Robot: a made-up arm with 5 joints.
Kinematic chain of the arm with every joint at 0, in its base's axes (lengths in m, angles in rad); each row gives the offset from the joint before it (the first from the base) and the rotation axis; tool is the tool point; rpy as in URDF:
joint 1: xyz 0 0 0.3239 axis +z
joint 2: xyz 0 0 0 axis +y
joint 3: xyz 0.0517 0 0.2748 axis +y
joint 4: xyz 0.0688 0 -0.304 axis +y
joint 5: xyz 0.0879 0 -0.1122 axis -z
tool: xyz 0 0 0 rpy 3.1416 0 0
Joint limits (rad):
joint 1: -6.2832..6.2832
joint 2: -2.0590..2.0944
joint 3: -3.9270..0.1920
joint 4: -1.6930..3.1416
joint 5: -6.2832..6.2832
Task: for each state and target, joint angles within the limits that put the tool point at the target. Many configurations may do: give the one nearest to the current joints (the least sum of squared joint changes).
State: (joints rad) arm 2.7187 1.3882 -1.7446 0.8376 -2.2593
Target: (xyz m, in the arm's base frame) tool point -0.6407 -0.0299 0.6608
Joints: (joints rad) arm 3.1882 0.7046 -2.4524 0.5586 -2.2593
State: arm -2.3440 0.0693 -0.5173 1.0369 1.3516
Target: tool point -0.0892 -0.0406 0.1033
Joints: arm -2.7145 0.5279 -0.2772 0.9789 1.3516
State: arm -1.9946 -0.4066 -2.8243 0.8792 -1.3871
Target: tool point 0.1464 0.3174 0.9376
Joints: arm -2.0030 -0.6486 -3.0529 1.1896 -1.3871
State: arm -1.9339 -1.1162 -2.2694 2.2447 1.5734
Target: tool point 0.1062 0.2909 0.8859
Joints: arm -1.9208 -0.9887 -2.5756 1.6738 1.5734
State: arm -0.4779 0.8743 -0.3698 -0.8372 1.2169
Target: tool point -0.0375 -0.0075 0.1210
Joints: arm 0.1974 1.5937 0.1920 -1.1204 1.2169
